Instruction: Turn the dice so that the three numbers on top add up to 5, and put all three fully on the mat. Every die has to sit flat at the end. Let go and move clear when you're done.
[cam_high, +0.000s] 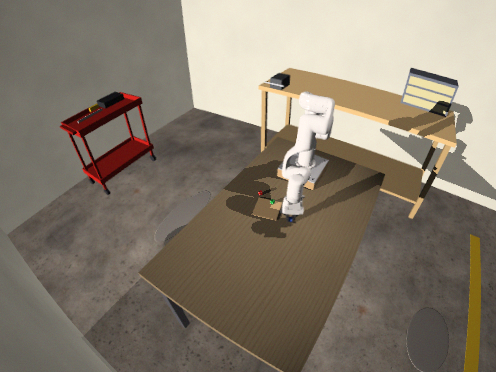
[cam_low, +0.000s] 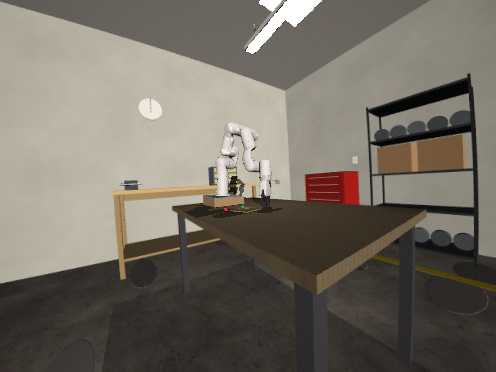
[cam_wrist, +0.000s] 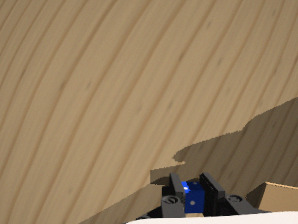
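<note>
Now: the blue die 1 cm below my hand. The rest, counted from my hand: tan mat (4 cm behind, 15 cm to the right, 2 cm below); red die (13 cm behind, 23 cm to the right, 1 cm below); green die (9 cm behind, 14 cm to the right, 1 cm below).
</note>
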